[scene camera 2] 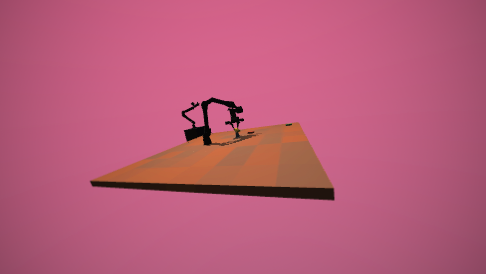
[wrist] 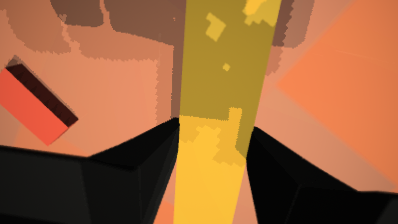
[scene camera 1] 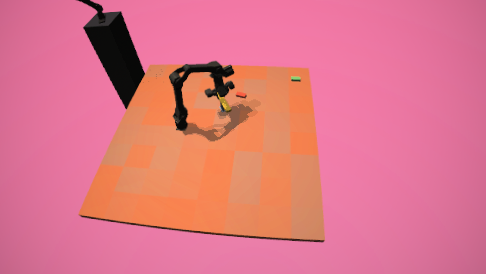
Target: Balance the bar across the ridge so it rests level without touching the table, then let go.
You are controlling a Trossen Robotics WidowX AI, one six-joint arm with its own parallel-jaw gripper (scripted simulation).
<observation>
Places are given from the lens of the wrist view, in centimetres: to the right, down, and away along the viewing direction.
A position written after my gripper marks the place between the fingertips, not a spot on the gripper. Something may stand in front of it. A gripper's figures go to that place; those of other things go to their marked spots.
my gripper (wrist: 214, 130): 1, 1, 11
yellow bar (wrist: 225, 57): 1, -2, 8
</observation>
